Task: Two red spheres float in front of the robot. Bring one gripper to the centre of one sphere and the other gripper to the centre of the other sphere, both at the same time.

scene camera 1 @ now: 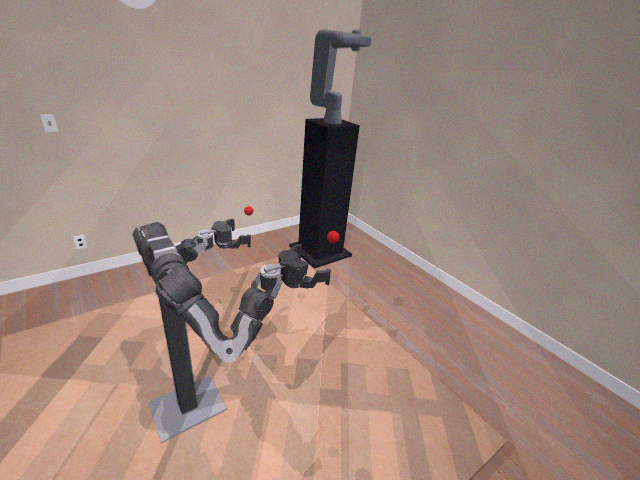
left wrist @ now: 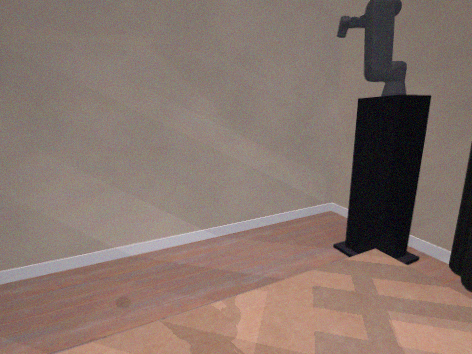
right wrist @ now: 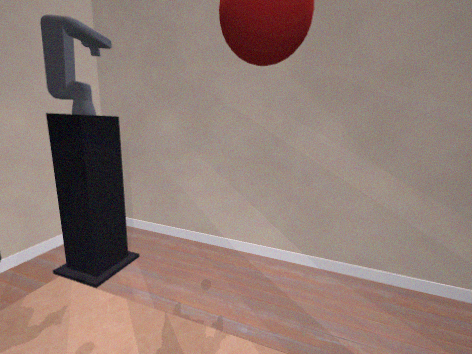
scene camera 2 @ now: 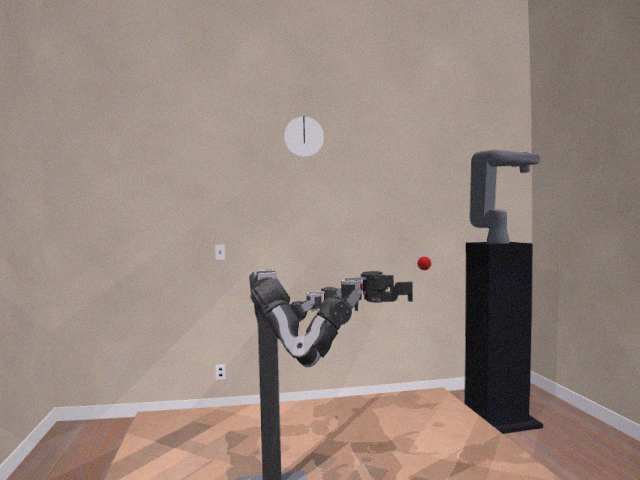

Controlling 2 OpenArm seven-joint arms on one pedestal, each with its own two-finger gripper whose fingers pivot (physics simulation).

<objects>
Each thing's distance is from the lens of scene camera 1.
my left gripper (scene camera 1: 242, 232): 1.46 m
my right gripper (scene camera 1: 314, 263): 1.07 m
pedestal (scene camera 1: 175, 329): 1.30 m
</objects>
